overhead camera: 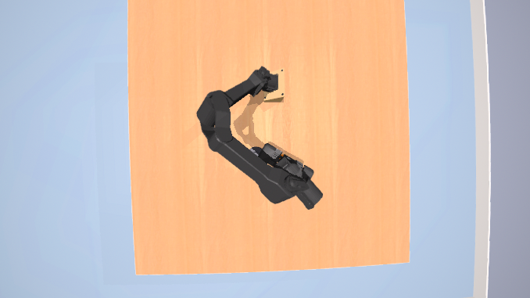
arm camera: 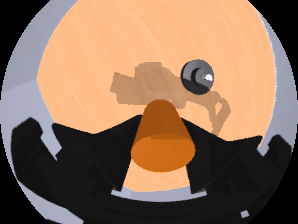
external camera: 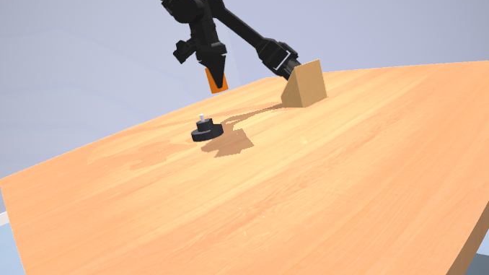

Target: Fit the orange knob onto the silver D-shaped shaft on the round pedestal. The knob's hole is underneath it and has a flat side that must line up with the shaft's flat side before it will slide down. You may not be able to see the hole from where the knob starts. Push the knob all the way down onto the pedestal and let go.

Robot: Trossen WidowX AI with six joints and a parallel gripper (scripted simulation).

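My gripper tip is 11 cm to the left of the round pedestal and 9 cm above it. The rest, counted from my gripper tip: orange knob 3 cm above.
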